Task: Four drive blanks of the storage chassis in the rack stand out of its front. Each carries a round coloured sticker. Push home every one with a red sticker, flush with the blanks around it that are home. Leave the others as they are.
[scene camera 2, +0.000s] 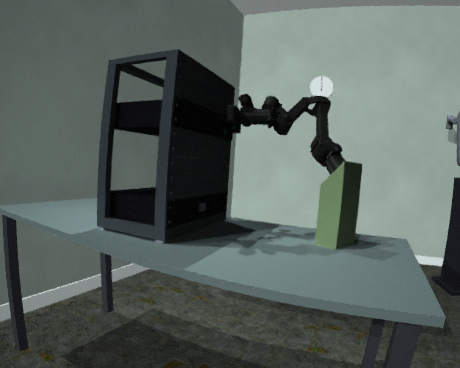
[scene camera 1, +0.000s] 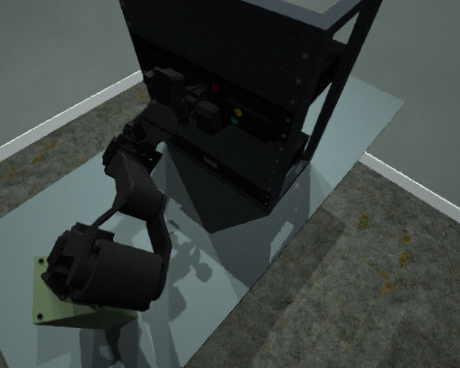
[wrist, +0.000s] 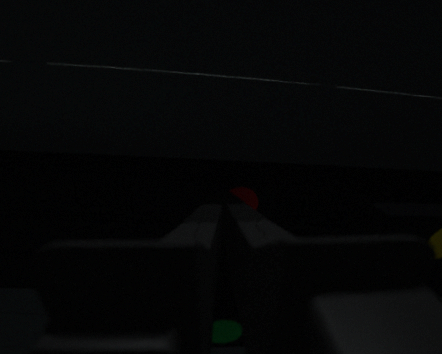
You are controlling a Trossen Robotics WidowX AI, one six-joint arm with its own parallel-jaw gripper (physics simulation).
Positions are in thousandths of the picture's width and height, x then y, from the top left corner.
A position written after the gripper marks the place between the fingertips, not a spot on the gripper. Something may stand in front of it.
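Note:
Scene camera 1 shows a black rack (scene camera 1: 621, 170). Visible in scene camera 2 are the rack (scene camera 2: 416, 526) and the gripper (scene camera 2: 475, 317).

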